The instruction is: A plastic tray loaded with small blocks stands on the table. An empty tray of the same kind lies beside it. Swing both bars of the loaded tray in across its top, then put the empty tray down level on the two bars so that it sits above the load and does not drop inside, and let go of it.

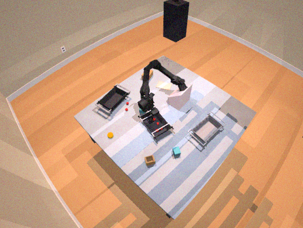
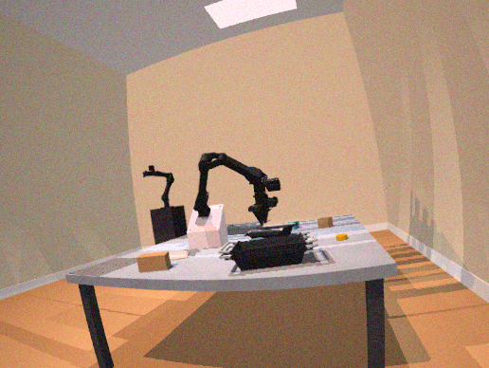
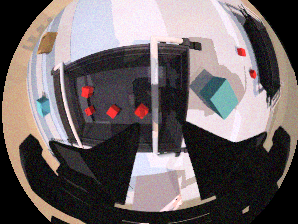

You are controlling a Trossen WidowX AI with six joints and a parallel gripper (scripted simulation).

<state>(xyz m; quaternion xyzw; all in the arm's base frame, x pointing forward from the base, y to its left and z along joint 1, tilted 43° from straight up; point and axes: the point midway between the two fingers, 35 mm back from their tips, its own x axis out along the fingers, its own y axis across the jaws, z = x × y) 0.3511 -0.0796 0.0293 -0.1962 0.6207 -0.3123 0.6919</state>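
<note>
Now: the grey tray 25 cm behind my gripper tip, 45 cm to the left of it and 5 cm below it. The rest, counted from my gripper tip: yellow disc 37 cm ahead, 12 cm to the right, 9 cm below; orange block 37 cm behind, 42 cm to the right, 7 cm below; brown box 30 cm ahead, 29 cm to the left, 8 cm below.
</note>
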